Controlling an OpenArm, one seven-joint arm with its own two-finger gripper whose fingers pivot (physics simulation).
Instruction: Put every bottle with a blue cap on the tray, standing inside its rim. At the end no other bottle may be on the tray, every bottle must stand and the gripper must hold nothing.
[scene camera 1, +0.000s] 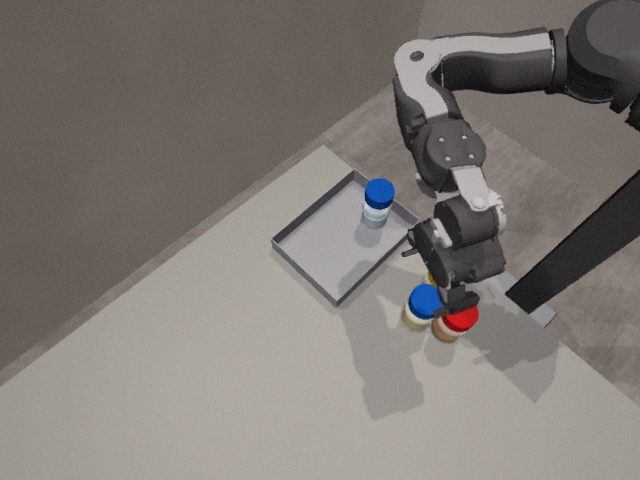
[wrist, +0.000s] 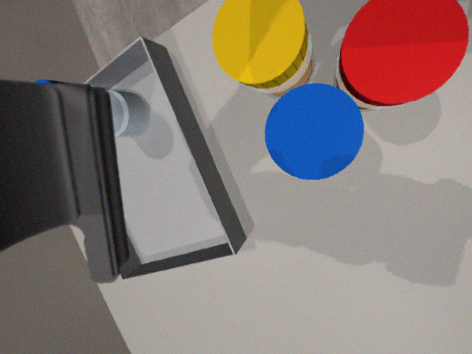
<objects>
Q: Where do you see a red-capped bottle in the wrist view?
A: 385, 60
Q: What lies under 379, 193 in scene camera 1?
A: A blue-capped bottle.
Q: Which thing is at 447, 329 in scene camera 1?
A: A red-capped bottle.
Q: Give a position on a grey tray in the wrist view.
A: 177, 212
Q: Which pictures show the grey tray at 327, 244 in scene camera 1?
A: Scene camera 1 and the wrist view: all of them.
</objects>
